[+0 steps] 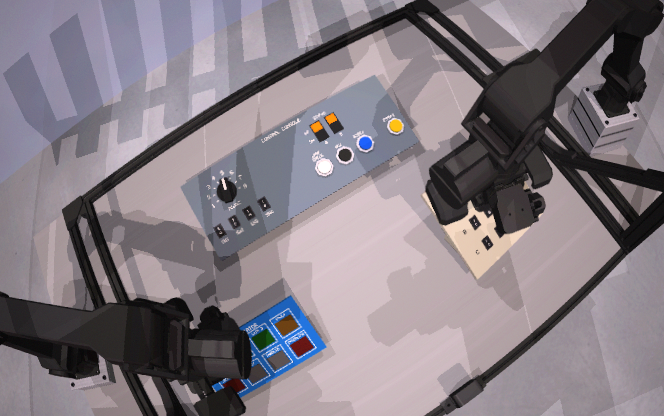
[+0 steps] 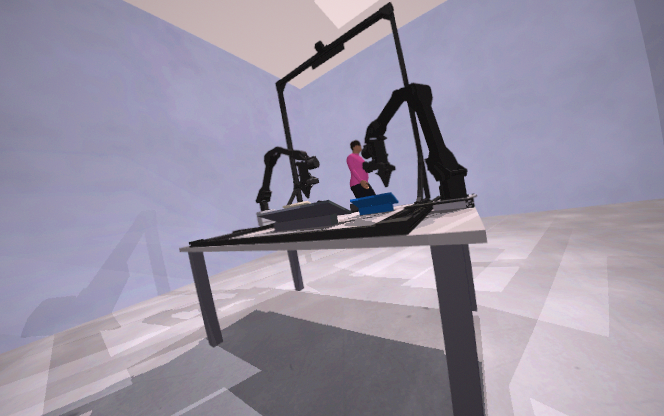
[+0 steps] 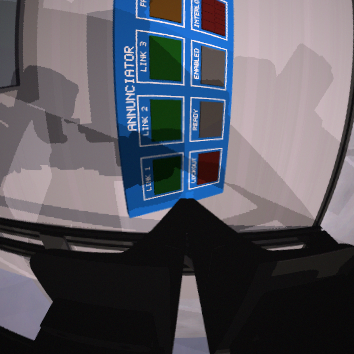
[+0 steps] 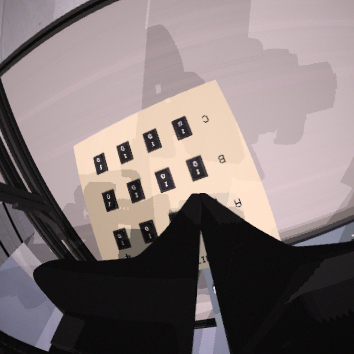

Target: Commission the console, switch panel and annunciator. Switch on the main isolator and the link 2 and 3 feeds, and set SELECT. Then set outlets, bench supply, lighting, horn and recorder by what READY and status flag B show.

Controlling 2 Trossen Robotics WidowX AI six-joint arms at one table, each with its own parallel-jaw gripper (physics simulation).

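Where they show: left gripper, between the fingertips: (image 2: pixel 386 187) (image 3: pixel 185 204); right gripper, between the fingertips: (image 1: pixel 483 207) (image 2: pixel 308 198) (image 4: pixel 197 199); left arm's base, origin of its link: (image 1: pixel 84 361) (image 2: pixel 454 198); right arm's base, origin of its link: (image 1: pixel 611 102) (image 2: pixel 265 210).
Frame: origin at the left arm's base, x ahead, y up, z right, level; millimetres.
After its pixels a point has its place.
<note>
The grey console (image 1: pixel 280 170) @[x 484, y 39, z -220 mm] (image 2: pixel 306 212) @[x 465, y 36, z -234 mm] has a SELECT knob (image 1: pixel 226 192) @[x 387, y 63, z -201 mm] pointing near 5 and status flags A (image 1: pixel 318 131) @[x 568, y 50, z -265 mm] and B (image 1: pixel 334 122) @[x 600, y 50, z -273 mm], both orange in the upper half. The blue annunciator (image 1: pixel 314 336) @[x 453, y 20, z 68 mm] (image 2: pixel 377 202) @[x 346, y 19, z 77 mm] (image 3: pixel 131 155) @[x 305, y 51, z 48 mm] has a grey READY window (image 3: pixel 211 119) @[x 344, y 20, z 101 mm]; LINK 2 and 3 look brighter green than shadowed LINK 1. My left gripper (image 2: pixel 385 185) @[x 293, y 79, z 91 mm] (image 3: pixel 185 204) @[x 293, y 79, z 91 mm] is shut and empty above its LINK 1 end. My right gripper (image 2: pixel 307 196) @[x 758, y 107, z -9 mm] (image 4: pixel 197 199) @[x 758, y 107, z -9 mm] is shut and empty over the beige switch panel (image 1: pixel 475 265) @[x 734, y 19, z 49 mm] (image 4: pixel 245 175) @[x 710, y 57, z -16 mm], hiding part of row A. Its rocker positions are unclear.
The console carries white (image 1: pixel 324 167) @[x 557, y 34, z -201 mm], black (image 1: pixel 345 155) @[x 598, y 34, z -210 mm], blue (image 1: pixel 365 143) @[x 638, y 34, z -221 mm] and yellow (image 1: pixel 395 126) @[x 701, y 34, z -237 mm] buttons, and small switches at its lower left. A black frame (image 1: pixel 252 90) @[x 474, y -10, z -464 mm] borders the table. A person in pink (image 2: pixel 356 170) stands behind the table.
</note>
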